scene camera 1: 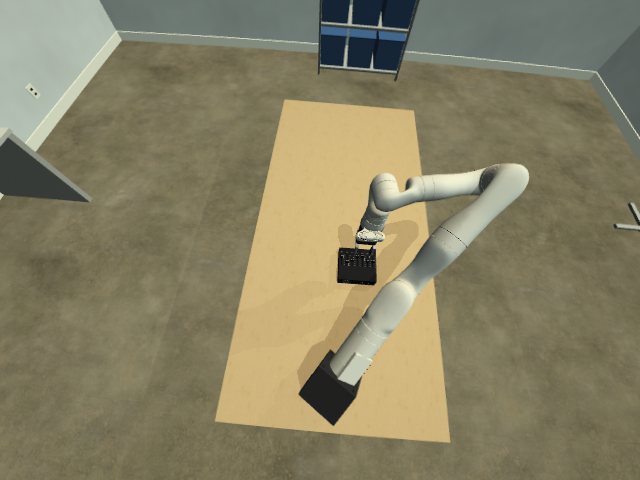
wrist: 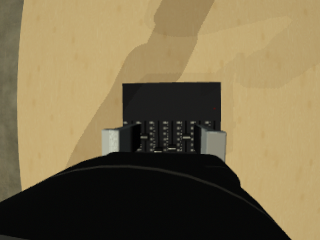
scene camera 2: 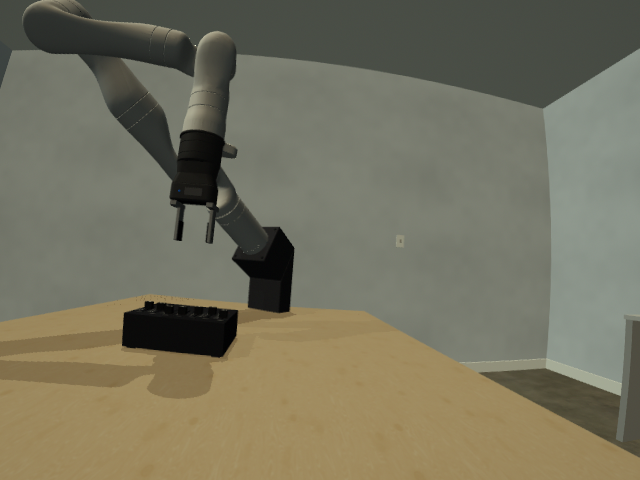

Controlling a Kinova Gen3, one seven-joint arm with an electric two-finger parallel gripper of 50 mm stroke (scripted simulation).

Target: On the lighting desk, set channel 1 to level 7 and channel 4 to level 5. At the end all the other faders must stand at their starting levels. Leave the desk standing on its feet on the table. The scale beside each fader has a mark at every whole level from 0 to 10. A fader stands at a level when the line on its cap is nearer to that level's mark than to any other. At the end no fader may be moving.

Labels:
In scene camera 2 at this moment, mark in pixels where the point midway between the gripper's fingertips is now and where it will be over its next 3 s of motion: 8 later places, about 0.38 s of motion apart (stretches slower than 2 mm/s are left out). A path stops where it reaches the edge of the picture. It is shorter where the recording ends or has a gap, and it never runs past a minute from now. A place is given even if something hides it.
My gripper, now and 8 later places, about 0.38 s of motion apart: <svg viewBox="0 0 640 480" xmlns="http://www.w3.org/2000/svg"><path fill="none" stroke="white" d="M193 241L170 266L146 284L145 285L145 288L144 292L144 296L144 299L144 299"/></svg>

